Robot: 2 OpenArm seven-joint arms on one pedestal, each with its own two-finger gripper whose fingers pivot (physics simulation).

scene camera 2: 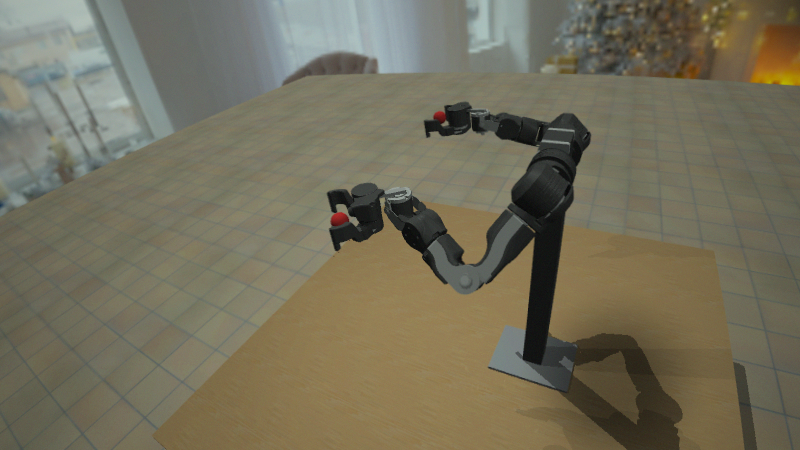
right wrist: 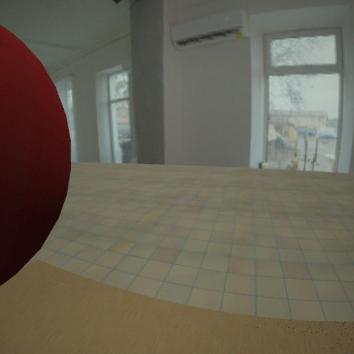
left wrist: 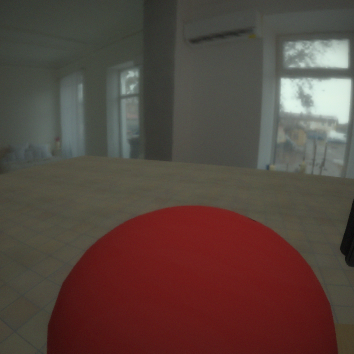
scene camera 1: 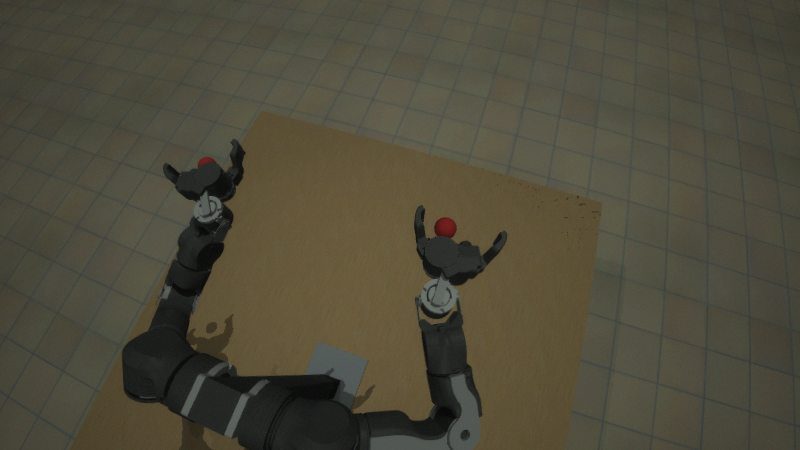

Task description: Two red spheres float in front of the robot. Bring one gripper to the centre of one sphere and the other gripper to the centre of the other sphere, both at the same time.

My right gripper shows in scene camera 2 and in scene camera 1; in the right wrist view it is out of frame, in the left wrist view it is out of frame. One and the same spot on my right gripper: (scene camera 1: 421,240) is (scene camera 2: 444,127). One and the same spot on a grey base plate: (scene camera 1: 348,368) is (scene camera 2: 514,339).
